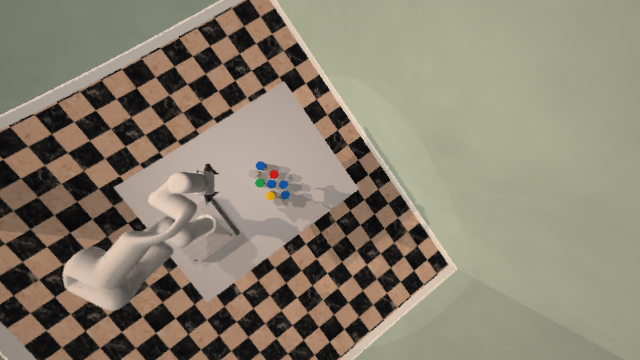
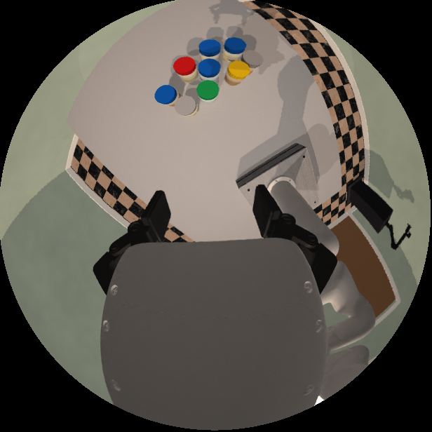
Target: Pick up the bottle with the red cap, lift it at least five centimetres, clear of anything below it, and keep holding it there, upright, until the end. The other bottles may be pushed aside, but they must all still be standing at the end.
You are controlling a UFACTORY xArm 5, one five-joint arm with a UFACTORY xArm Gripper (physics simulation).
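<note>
The red-capped bottle stands upright at one side of a tight cluster. Close around it stand a blue-capped bottle, a grey-capped bottle, a middle blue-capped bottle and another blue-capped bottle. A green-capped bottle, a yellow-capped bottle, a further blue-capped bottle and a second grey-capped bottle also stand. My gripper is open and empty, apart from the cluster, on the arm's side of it.
The bottles stand on a pale grey table top. The arm's base plate, with a dark bar along one edge, lies beside the gripper. A checkered floor surrounds the table top. Shadows fall beside the bottles.
</note>
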